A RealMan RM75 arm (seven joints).
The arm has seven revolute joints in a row. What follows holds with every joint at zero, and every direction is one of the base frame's.
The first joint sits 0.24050 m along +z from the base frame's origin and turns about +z.
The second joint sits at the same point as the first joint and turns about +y.
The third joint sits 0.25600 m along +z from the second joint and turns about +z.
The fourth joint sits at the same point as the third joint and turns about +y.
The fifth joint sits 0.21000 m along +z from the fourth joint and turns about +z.
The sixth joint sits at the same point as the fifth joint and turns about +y.
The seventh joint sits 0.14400 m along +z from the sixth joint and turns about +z.
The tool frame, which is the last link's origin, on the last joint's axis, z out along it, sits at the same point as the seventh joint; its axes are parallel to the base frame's.
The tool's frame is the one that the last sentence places.
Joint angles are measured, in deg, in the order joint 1, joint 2, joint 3, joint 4, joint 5, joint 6, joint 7. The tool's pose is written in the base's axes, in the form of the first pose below.
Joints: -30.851, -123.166, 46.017, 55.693, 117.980, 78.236, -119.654
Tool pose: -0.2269, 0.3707, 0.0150; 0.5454, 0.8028, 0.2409; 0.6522, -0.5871, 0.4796; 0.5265, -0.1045, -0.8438
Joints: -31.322, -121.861, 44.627, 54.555, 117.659, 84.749, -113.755
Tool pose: -0.2254, 0.3608, 0.0192; 0.6256, 0.7261, 0.2854; 0.6096, -0.6832, 0.4020; 0.4869, -0.0775, -0.8700
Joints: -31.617, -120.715, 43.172, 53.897, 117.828, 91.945, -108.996
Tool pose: -0.2239, 0.3482, 0.0245; 0.6892, 0.6466, 0.3271; 0.5667, -0.7623, 0.3127; 0.4515, -0.0301, -0.8918
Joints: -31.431, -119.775, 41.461, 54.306, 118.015, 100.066, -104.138
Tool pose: -0.2224, 0.3322, 0.0334; 0.7490, 0.5500, 0.3695; 0.5055, -0.8348, 0.2181; 0.4284, 0.0234, -0.9033
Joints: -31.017, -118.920, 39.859, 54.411, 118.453, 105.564, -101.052
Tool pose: -0.2253, 0.3202, 0.0419; 0.7776, 0.4922, 0.3913; 0.4690, -0.8685, 0.1605; 0.4188, 0.0587, -0.9062
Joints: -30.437, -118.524, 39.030, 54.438, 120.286, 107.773, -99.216
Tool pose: -0.2325, 0.3126, 0.0445; 0.7949, 0.4764, 0.3758; 0.4617, -0.8767, 0.1347; 0.3936, 0.0664, -0.9169
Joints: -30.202, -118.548, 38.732, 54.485, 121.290, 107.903, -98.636
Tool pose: -0.2359, 0.3107, 0.0442; 0.7997, 0.4779, 0.3634; 0.4630, -0.8762, 0.1334; 0.3822, 0.0616, -0.9220
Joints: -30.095, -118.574, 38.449, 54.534, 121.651, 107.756, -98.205
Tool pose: -0.2375, 0.3105, 0.0445; 0.8018, 0.4779, 0.3588; 0.4603, -0.8768, 0.1390; 0.3810, 0.0537, -0.9230
